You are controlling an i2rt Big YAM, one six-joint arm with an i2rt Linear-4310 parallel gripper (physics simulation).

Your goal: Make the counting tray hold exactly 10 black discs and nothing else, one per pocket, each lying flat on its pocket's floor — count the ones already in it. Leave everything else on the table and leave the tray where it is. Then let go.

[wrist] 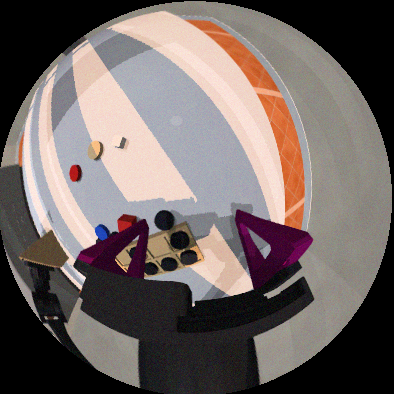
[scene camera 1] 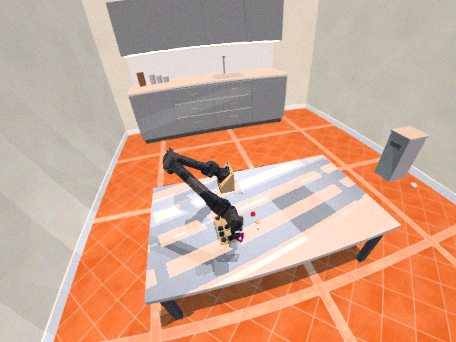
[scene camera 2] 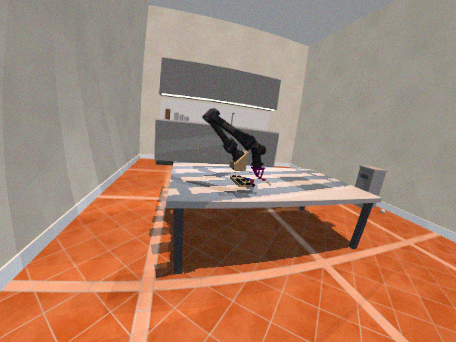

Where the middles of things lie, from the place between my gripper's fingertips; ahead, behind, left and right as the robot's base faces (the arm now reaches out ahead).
Now: the tan counting tray (wrist: 158, 244) 110 mm behind my hand, 90 mm to the right of it and 60 mm below it.
